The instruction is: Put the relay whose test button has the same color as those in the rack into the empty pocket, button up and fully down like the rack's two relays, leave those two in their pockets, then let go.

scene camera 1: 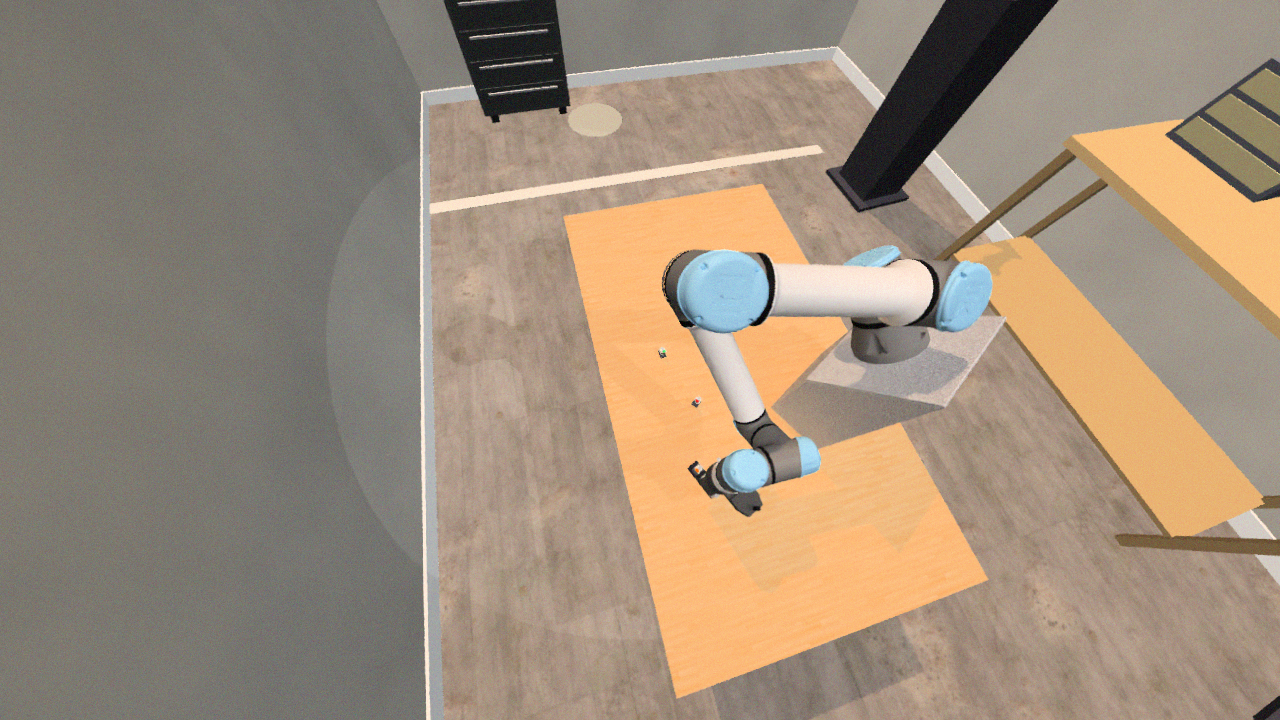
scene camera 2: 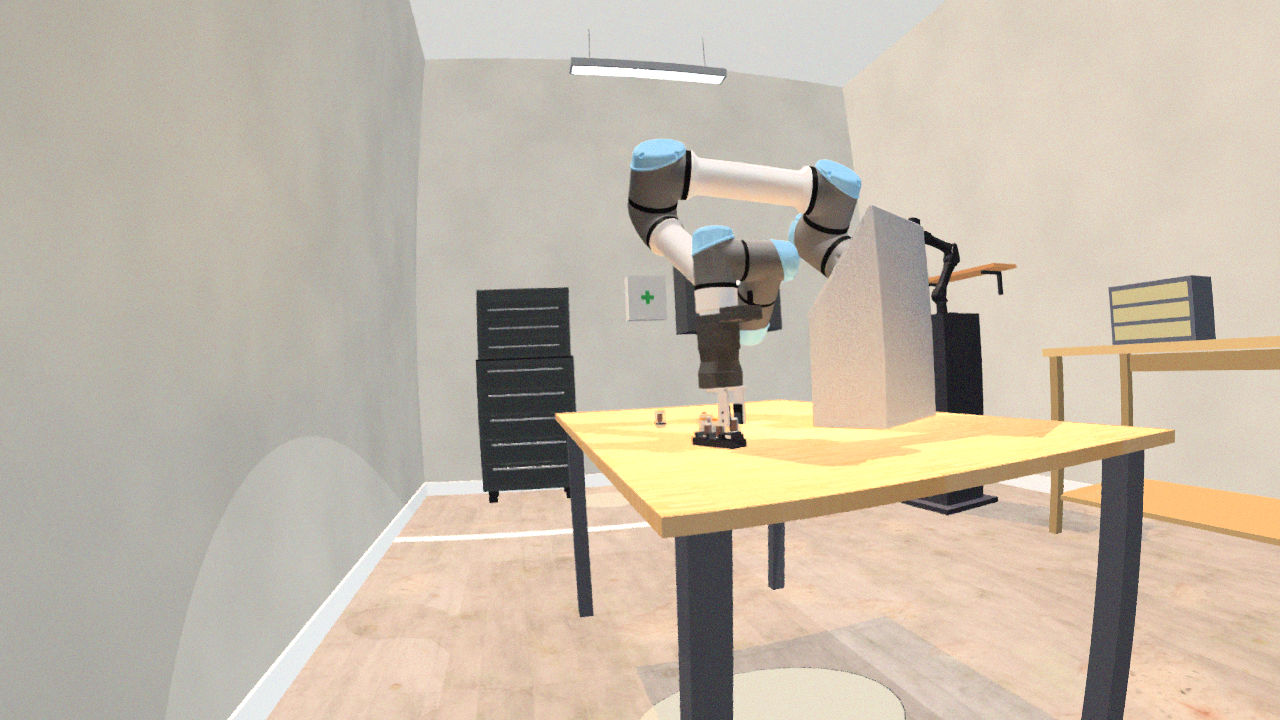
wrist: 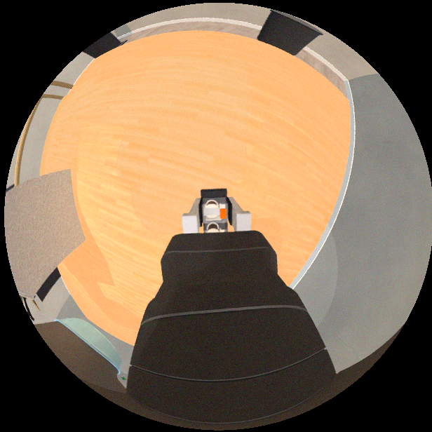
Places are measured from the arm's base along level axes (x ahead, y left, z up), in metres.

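Pixels of known places: gripper, fingertip midpoint: (scene camera 2: 732, 424); arm's base, link origin: (scene camera 1: 889, 344) (scene camera 2: 866, 277).
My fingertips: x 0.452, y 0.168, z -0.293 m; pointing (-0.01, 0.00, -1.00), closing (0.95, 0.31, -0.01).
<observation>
For each thing: its top centre in the pictures, then the offset to it from my fingertips.
- black rack, top centre: (scene camera 2: 718, 433) (scene camera 1: 705, 478) 0.012 m ahead, 0.035 m right, 0.017 m down
- red button, top centre: (scene camera 2: 706, 412) (scene camera 1: 698, 399) 0.057 m back, 0.253 m right, 0.004 m up
The black rack (scene camera 1: 691, 466) (scene camera 2: 718, 442) (wrist: 214, 193) stands on the table under my gripper. My gripper (scene camera 2: 723, 428) (wrist: 214, 206) points down and is shut on a relay (wrist: 215, 209) with an orange button, which faces up. The held relay is low at the rack, close to its far end; how deep it sits is hidden. Another relay (wrist: 214, 228) shows beside it toward the palm, partly covered, its button out of sight. The rest of the rack is hidden by the gripper in the wrist view.
Two loose relays stand on the table (scene camera 1: 760, 214) (scene camera 2: 850, 510) beyond the rack: one with a green button (scene camera 1: 662, 352) and one with a red button (scene camera 1: 696, 402). The robot's grey pedestal (scene camera 1: 895, 385) (scene camera 2: 872, 340) (wrist: 45, 230) rises at the table's side.
</observation>
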